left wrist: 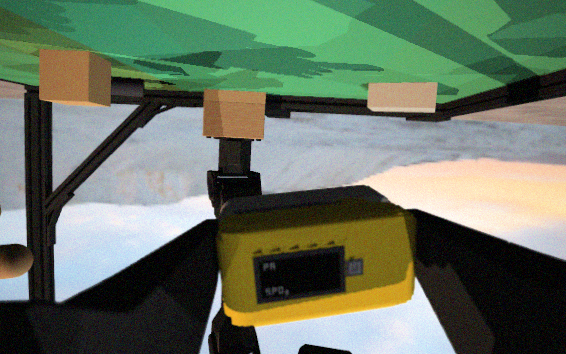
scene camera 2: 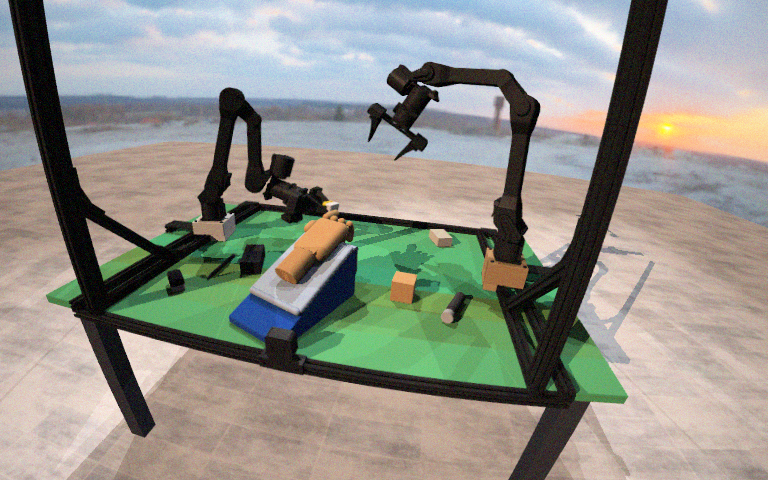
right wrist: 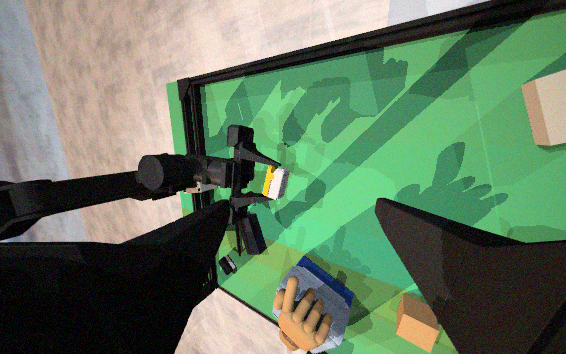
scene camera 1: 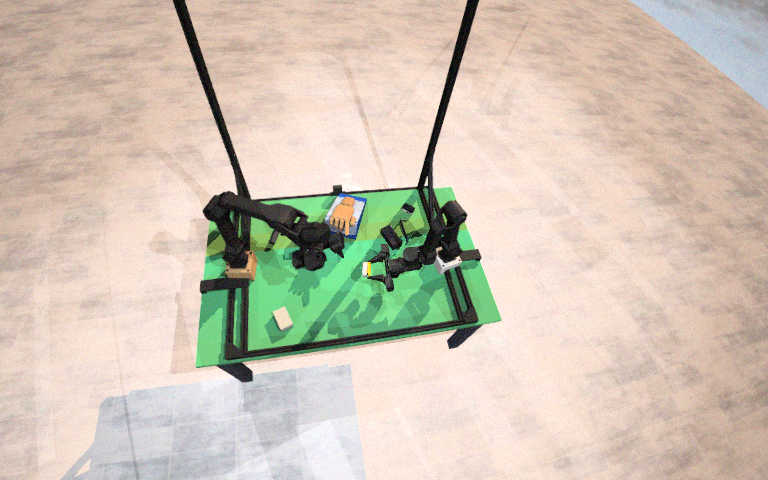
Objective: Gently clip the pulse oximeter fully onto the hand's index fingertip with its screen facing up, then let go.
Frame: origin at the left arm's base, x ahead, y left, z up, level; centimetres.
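Where they show: left gripper, fingertip midpoint: [left wrist: 311, 227] [scene camera 2: 330, 209] [right wrist: 278, 181] [scene camera 1: 366, 270]; right gripper, fingertip midpoint: [scene camera 2: 381, 150] [right wrist: 302, 205] [scene camera 1: 332, 262]; left arm's base, origin of the base link: [scene camera 2: 213, 217] [scene camera 1: 447, 255]; right arm's base, origin of the base link: [left wrist: 235, 138] [scene camera 2: 506, 257] [scene camera 1: 239, 261].
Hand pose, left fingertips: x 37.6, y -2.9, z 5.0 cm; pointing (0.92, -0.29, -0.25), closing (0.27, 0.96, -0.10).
Observation:
Things, the pixels of their top centre, and the offset from my left fingertips.
- pulse oximeter, middle of its top: [left wrist: 307, 311] [right wrist: 269, 184] [scene camera 2: 330, 200] [scene camera 1: 367, 267] dx -0.2, dy +0.1, dz +2.7 cm
- orange cube, middle of its top: [left wrist: 77, 103] [scene camera 2: 404, 277] [right wrist: 416, 332] dx +18.9, dy -29.5, dz -5.8 cm
- dark cylinder, middle of its top: [left wrist: 106, 95] [scene camera 2: 455, 301] [scene camera 1: 275, 232] dx +29.5, dy -35.5, dz -8.1 cm
- cream block, middle of its top: [left wrist: 401, 109] [scene camera 2: 441, 233] [scene camera 1: 282, 317] dx +36.1, dy +4.6, dz -7.8 cm
- black box, middle of its top: [scene camera 2: 252, 252] [right wrist: 247, 236] [scene camera 1: 391, 235] dx -19.3, dy -16.3, dz -7.3 cm
- thin black stick, middle of its top: [scene camera 2: 220, 264] dx -27.3, dy -19.0, dz -9.9 cm
- small black block, middle of its top: [scene camera 2: 174, 274] [right wrist: 223, 267] [scene camera 1: 409, 206] dx -34.4, dy -29.1, dz -7.6 cm
My left gripper [scene camera 1: 370, 268] [left wrist: 311, 227] is shut on the pulse oximeter [scene camera 2: 331, 206] [left wrist: 315, 270] [right wrist: 276, 183], yellow with a white lower half, held above the table. Its dark screen faces the left wrist camera, back towards the gripper. The tan hand [scene camera 1: 343, 213] [scene camera 2: 323, 237] lies on a sloped blue and grey stand [scene camera 2: 334, 291] [right wrist: 341, 320]. Its index finger [right wrist: 291, 292] is extended, apart from the oximeter. One rounded fingertip [left wrist: 14, 260] shows at the left edge of the left wrist view. My right gripper [scene camera 2: 383, 150] [right wrist: 302, 205] is open and empty, high above the table.
An orange cube [scene camera 2: 403, 287] [right wrist: 417, 322] and a dark cylinder [scene camera 2: 454, 308] lie beside the stand. A cream block [scene camera 1: 282, 318] [scene camera 2: 440, 237] lies farther off. A black box [scene camera 2: 251, 259] [right wrist: 252, 233], a thin black stick [scene camera 2: 220, 266] and a small black block [scene camera 2: 175, 281] lie on the stand's other side.

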